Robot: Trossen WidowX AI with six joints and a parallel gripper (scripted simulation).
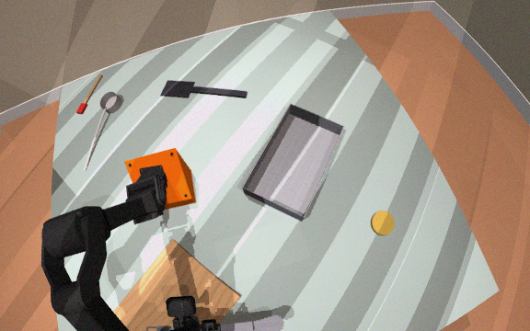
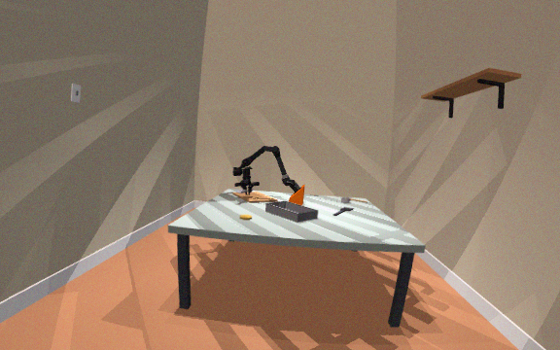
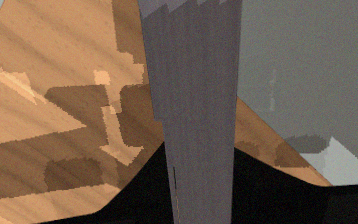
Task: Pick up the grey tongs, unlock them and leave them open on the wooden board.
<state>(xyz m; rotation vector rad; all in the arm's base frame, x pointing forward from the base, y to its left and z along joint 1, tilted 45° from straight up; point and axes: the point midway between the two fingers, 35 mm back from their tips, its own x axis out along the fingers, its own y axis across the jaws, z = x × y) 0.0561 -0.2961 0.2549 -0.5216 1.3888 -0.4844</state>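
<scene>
My gripper tip is now 100 mm past the wooden board, 20 mm to the right of it and 30 mm above it. From my gripper tip the other things lie so: roasting tin: 330 mm ahead, 400 mm to the left, 10 mm below; yellow disc: 540 mm ahead, 170 mm to the left, 20 mm below; yellow lock piece: 30 mm behind, 40 mm above.
</scene>
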